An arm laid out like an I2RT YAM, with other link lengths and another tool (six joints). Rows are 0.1 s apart.
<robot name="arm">
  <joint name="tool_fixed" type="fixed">
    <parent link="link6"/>
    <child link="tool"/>
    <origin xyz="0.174 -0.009 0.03" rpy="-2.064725 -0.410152 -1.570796"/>
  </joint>
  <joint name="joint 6" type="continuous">
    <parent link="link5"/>
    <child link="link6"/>
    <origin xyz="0.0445 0 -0.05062"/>
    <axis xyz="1 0 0"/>
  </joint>
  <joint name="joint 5" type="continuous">
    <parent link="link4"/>
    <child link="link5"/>
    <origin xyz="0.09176 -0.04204 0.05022"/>
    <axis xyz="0 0 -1"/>
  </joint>
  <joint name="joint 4" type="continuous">
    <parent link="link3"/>
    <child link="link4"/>
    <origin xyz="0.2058 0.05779 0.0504"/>
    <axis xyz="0 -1 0"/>
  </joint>
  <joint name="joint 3" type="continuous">
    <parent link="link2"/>
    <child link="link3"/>
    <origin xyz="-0.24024 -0.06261 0"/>
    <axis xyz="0 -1 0"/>
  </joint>
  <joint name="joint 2" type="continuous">
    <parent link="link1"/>
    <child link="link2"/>
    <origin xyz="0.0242 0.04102 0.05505"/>
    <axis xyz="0 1 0"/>
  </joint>
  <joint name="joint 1" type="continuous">
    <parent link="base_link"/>
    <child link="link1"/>
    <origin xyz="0 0 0.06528"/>
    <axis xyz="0 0 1"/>
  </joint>
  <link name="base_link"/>
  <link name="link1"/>
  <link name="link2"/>
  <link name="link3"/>
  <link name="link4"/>
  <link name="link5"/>
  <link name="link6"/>
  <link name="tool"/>
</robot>
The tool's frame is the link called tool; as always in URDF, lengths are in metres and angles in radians. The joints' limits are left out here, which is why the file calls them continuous.
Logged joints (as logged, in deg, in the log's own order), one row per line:
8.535 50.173 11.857 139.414 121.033 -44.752
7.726 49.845 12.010 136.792 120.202 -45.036
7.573 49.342 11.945 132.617 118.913 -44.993
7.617 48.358 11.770 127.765 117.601 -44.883
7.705 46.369 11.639 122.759 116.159 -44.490
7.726 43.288 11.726 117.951 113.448 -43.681
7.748 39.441 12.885 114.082 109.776 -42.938
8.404 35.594 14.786 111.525 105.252 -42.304
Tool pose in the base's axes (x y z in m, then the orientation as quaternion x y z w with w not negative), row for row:
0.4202 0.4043 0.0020 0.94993 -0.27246 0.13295 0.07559
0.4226 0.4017 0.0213 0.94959 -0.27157 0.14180 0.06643
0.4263 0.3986 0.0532 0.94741 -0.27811 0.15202 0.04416
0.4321 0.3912 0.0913 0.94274 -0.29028 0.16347 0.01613
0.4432 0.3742 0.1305 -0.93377 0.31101 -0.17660 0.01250
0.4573 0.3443 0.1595 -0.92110 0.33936 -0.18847 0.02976
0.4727 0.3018 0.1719 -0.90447 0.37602 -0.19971 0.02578
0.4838 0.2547 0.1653 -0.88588 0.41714 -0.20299 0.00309
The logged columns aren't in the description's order. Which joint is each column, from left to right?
Columns, left to right: joint 6, joint 1, joint 5, joint 2, joint 3, joint 4.
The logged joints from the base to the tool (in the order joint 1, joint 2, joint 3, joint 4, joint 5, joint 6), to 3 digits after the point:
50.173 139.414 121.033 -44.752 11.857 8.535
49.845 136.792 120.202 -45.036 12.010 7.726
49.342 132.617 118.913 -44.993 11.945 7.573
48.358 127.765 117.601 -44.883 11.770 7.617
46.369 122.759 116.159 -44.490 11.639 7.705
43.288 117.951 113.448 -43.681 11.726 7.726
39.441 114.082 109.776 -42.938 12.885 7.748
35.594 111.525 105.252 -42.304 14.786 8.404

